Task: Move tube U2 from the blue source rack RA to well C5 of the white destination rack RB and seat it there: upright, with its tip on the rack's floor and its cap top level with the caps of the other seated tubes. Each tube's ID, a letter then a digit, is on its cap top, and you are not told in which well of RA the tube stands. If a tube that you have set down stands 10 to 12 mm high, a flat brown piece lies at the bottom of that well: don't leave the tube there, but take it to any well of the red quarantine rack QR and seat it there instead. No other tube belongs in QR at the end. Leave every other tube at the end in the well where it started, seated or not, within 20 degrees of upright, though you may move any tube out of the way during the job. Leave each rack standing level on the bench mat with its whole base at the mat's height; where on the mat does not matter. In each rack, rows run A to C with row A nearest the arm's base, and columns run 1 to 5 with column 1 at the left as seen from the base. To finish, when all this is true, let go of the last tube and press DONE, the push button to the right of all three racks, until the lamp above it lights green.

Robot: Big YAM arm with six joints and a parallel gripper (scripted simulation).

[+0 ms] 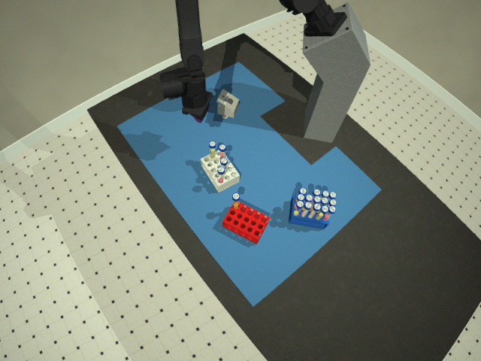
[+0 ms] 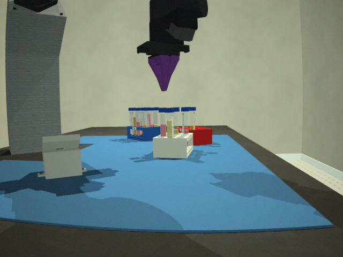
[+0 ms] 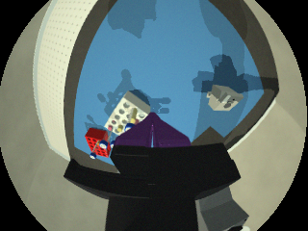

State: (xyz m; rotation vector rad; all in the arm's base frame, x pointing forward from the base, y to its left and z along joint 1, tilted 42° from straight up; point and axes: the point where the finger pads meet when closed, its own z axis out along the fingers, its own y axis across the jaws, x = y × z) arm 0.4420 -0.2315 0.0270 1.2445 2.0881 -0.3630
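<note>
My gripper is now 23 cm past the grey done button box, 5 cm to the left of it and 14 cm above it. Round my hand: white rack RB 4 cm ahead, 12 cm to the left, 14 cm below; then red rack QR 13 cm ahead, 31 cm to the left, 14 cm below.
</note>
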